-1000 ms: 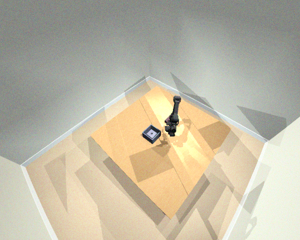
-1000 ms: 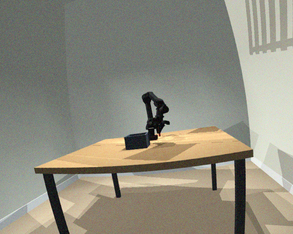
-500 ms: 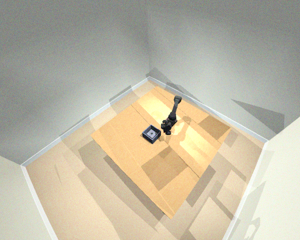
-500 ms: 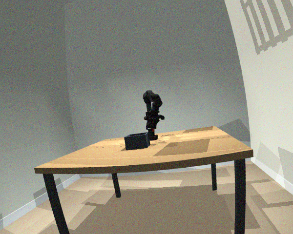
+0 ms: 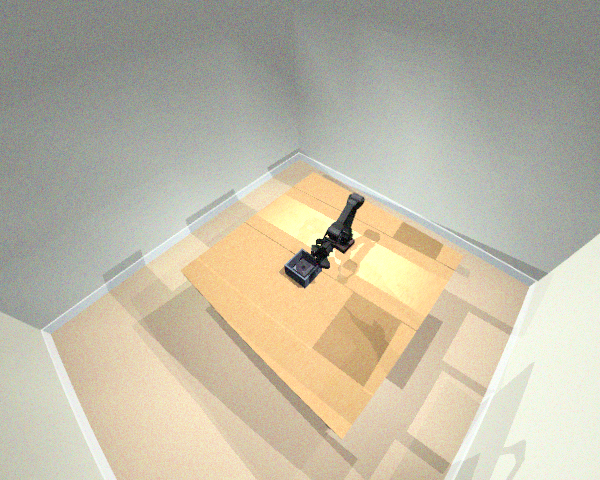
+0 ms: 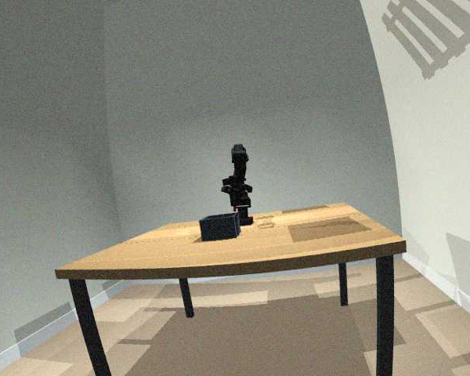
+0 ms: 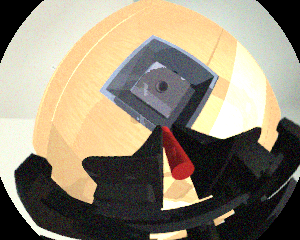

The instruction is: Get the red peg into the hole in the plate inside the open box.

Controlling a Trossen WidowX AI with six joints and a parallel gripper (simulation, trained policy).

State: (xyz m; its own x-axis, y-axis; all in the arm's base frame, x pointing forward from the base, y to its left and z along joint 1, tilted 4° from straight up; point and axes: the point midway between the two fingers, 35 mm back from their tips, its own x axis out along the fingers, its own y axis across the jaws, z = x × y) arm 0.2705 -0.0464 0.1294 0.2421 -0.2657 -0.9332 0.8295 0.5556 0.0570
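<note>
Now: the pale plate 3 cm ahead of my gripper tip, 7 cm to the right of it and 9 cm below it. From my gripper tip the other things lie so: dark box 3 cm ahead, 7 cm to the right, 11 cm below; red peg 1 cm behind, 1 cm to the left, 1 cm above.
</note>
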